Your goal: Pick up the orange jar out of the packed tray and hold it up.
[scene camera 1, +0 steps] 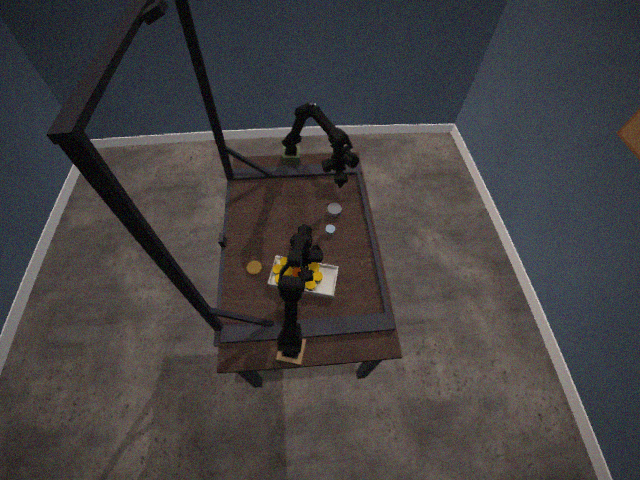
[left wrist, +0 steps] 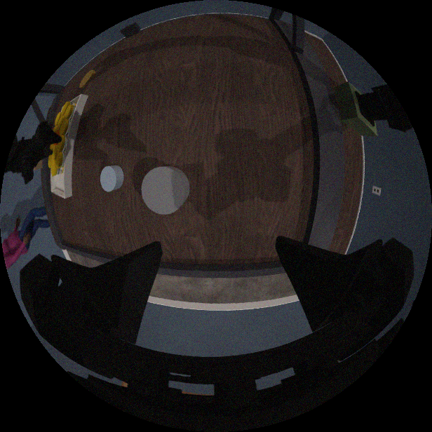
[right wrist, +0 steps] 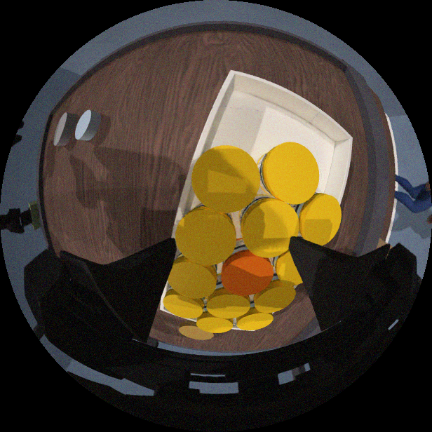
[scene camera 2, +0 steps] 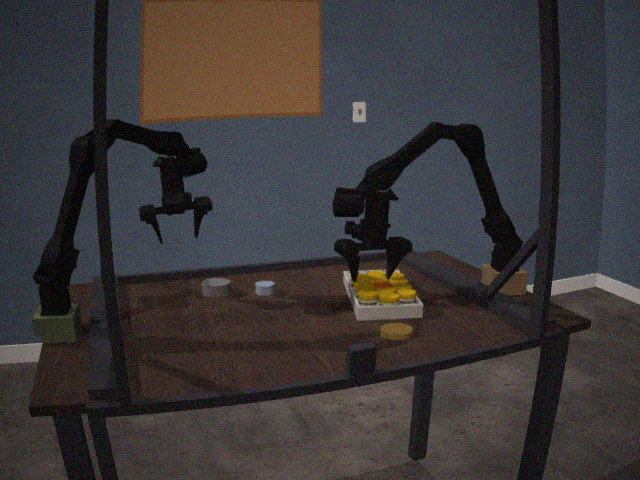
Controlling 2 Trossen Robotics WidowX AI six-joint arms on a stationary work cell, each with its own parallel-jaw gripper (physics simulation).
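Frame: origin at the left arm's base, x ahead, y left, z up, level; millimetres.
Seen in the pictures: left gripper, between the fingertips: (scene camera 2: 178, 241); right gripper, between the fingertips: (scene camera 1: 304, 268) (scene camera 2: 371, 280); left arm's base, origin of its link: (scene camera 1: 291, 151) (scene camera 2: 55, 310); right arm's base, origin of its link: (scene camera 1: 291, 349).
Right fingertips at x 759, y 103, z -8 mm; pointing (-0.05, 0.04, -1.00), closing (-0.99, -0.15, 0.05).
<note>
Pixels of each thing's top centre, then the offset from my right fingertips to it.
- orange jar, centre of its top: (scene camera 2: 382, 283) (scene camera 1: 297, 272) 18 mm ahead, 32 mm right, 1 mm down
- white tray, centre of its top: (scene camera 2: 380, 286) (scene camera 1: 303, 274) 23 mm ahead, 3 mm right, 17 mm down
- grey disc, centre of its top: (scene camera 2: 216, 282) (scene camera 1: 334, 208) 365 mm back, 145 mm left, 19 mm down
- light blue disc, centre of its top: (scene camera 2: 264, 283) (scene camera 1: 330, 228) 241 mm back, 122 mm left, 25 mm down
- tan disc, centre of its top: (scene camera 2: 396, 328) (scene camera 1: 254, 267) 22 mm back, 237 mm right, 37 mm down
The orange jar (scene camera 1: 296, 271) (scene camera 2: 382, 284) (right wrist: 247, 273) stands in the white tray (scene camera 1: 329, 293) (scene camera 2: 388, 311) (right wrist: 215, 120), packed among several yellow-lidded jars. In the right wrist view its round orange lid shows between the two fingertips. My right gripper (scene camera 2: 371, 279) (right wrist: 235, 244) is open, pointing down low over the tray, with its fingertips at about the height of the lids. My left gripper (scene camera 2: 178, 240) (left wrist: 219, 245) is open and empty, high above the table at the far side from the tray. The orange jar's body is mostly hidden by its neighbours.
A grey disc (scene camera 1: 334, 209) (scene camera 2: 216, 287) (left wrist: 165, 190) and a light blue disc (scene camera 1: 330, 228) (scene camera 2: 265, 288) (left wrist: 111, 178) stand on the table. A tan disc (scene camera 1: 253, 267) (scene camera 2: 396, 331) lies beside the tray. Frame posts rise at the table's edge.
</note>
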